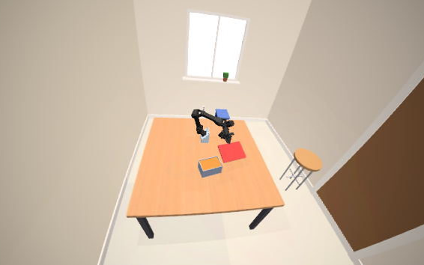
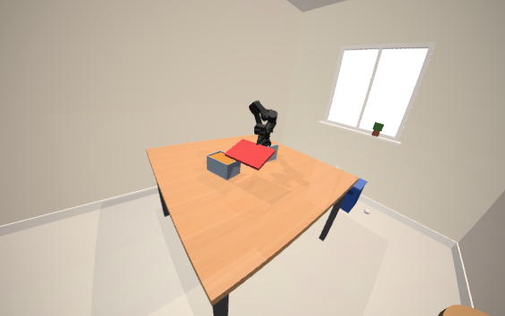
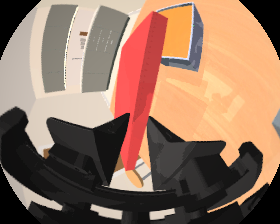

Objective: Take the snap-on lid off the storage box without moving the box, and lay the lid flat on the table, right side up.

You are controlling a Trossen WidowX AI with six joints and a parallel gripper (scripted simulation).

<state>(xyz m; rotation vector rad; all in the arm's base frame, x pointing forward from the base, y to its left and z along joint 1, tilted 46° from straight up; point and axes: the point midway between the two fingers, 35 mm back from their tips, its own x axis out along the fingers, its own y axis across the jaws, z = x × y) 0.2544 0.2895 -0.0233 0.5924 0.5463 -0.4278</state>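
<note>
Right now my gripper tip is 70 mm short of the red lid, 30 mm to the right of it and 20 mm above it. From my gripper tip the other things lie so: storage box 140 mm ahead, 170 mm to the right, 180 mm below.
</note>
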